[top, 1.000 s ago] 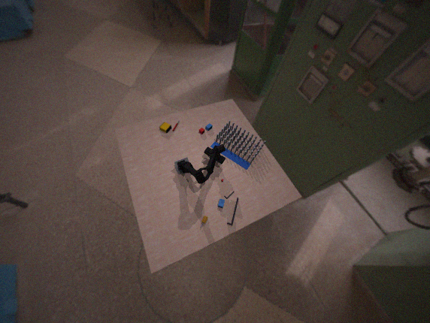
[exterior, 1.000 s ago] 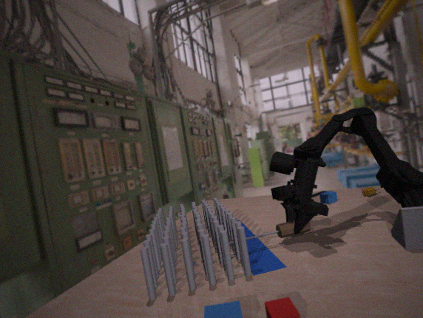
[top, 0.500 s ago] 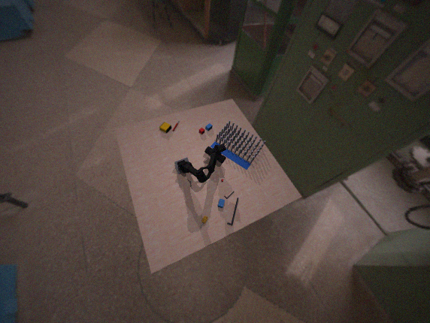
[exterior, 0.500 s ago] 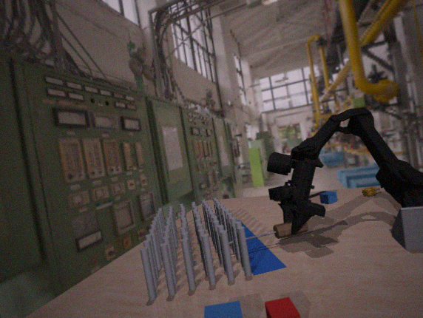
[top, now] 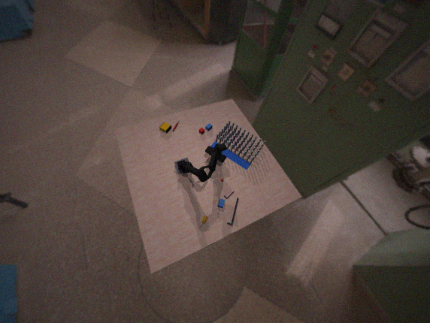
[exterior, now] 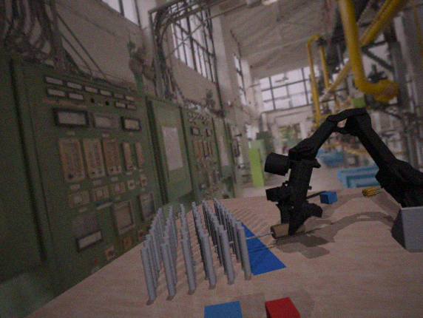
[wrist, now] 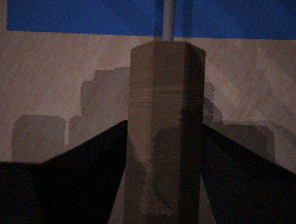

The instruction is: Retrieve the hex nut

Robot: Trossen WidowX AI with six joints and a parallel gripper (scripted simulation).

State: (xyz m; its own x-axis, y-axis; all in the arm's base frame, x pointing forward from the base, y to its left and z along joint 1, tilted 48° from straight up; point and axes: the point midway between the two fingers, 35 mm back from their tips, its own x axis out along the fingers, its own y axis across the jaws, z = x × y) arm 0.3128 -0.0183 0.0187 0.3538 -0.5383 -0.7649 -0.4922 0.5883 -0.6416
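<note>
Now: the blue taped strip 130 mm ahead of my gripper tip, 30 mm below it and 20 mm to the right of it. The rest, counted from my gripper tip: yellow scraper 470 mm to the right, 340 mm behind, 10 mm below; yellow block 490 mm to the left, 320 mm behind, 10 mm below; red cube 320 mm to the left, 10 mm below, 10 mm behind.
</note>
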